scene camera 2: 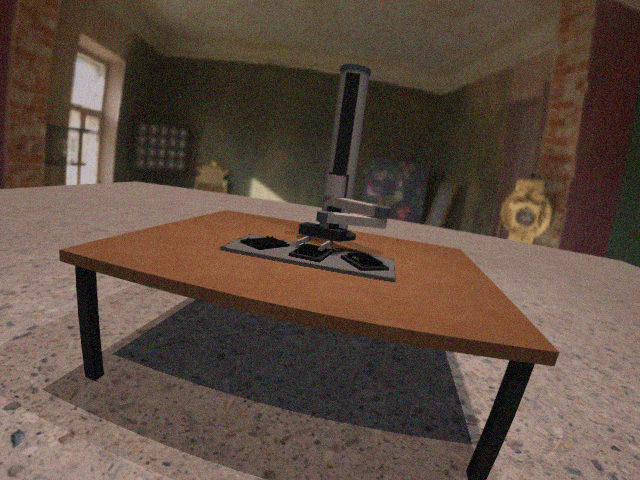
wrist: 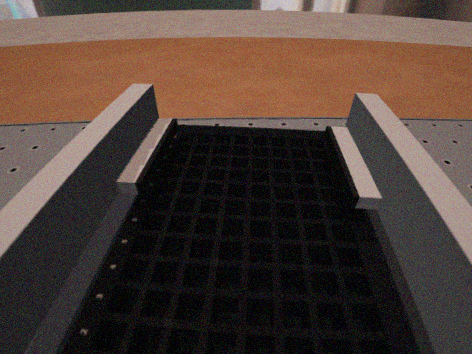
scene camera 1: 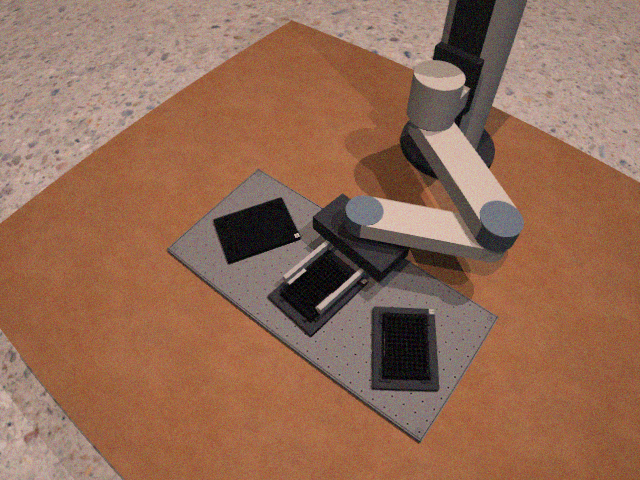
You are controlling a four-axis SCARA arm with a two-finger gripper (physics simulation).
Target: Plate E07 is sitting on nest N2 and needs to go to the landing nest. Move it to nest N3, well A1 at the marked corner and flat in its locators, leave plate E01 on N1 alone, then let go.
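Plate E07, black with a grid of wells, lies level at the dark grey nest N2, mid-board, and looks seated. My gripper is shut on its two long sides; both pads touch it in the wrist view. Light row marks run down its left edge there; well A1 cannot be made out. Nest N3 is the black rectangle at the board's left, bearing no plate, with a white corner mark. Plate E01 sits in nest N1 at the right.
The perforated grey board carries all three nests on the brown table. The arm's pale links reach in from the column behind the board. The dark gripper body hangs over the board's back edge.
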